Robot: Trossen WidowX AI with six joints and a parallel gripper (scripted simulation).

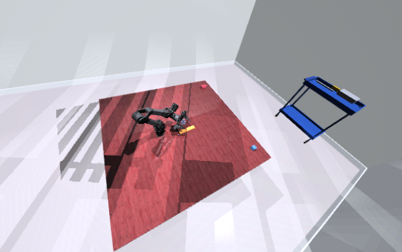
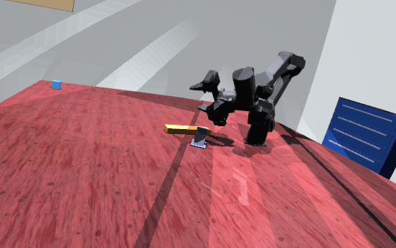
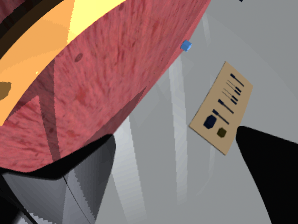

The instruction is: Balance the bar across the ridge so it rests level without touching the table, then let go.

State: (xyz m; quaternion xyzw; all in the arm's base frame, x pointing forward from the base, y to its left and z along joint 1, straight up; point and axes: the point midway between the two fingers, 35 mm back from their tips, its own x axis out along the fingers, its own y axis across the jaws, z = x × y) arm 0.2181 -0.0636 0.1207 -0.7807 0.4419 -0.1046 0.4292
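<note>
Now: gripper tip 10 mm short of the yellow bar, 30 mm to the right of it and 110 mm above it. The rest, counted from my gripper tip: pink block: 500 mm ahead, 590 mm to the left, 100 mm below; blue cube: 500 mm ahead, 410 mm to the right, 100 mm below.
</note>
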